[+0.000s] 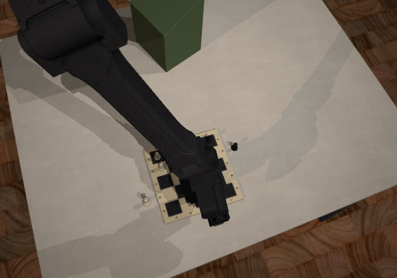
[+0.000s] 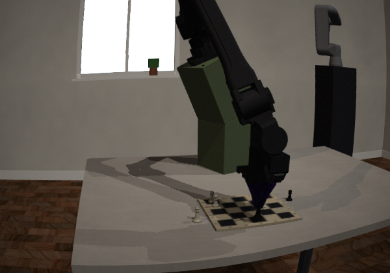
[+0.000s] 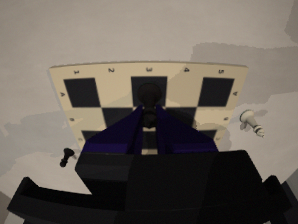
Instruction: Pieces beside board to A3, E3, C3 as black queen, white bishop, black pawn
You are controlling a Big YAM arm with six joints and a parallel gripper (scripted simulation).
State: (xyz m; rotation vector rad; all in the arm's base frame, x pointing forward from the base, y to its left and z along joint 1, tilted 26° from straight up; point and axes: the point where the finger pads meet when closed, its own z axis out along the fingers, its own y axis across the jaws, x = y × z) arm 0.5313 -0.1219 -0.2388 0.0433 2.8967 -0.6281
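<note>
My gripper is now 1 cm above the black queen. The rest, counted from my hand: chessboard (7 cm behind, 4 cm below); then white bishop (4 cm behind, 14 cm to the right, 2 cm below).
</note>
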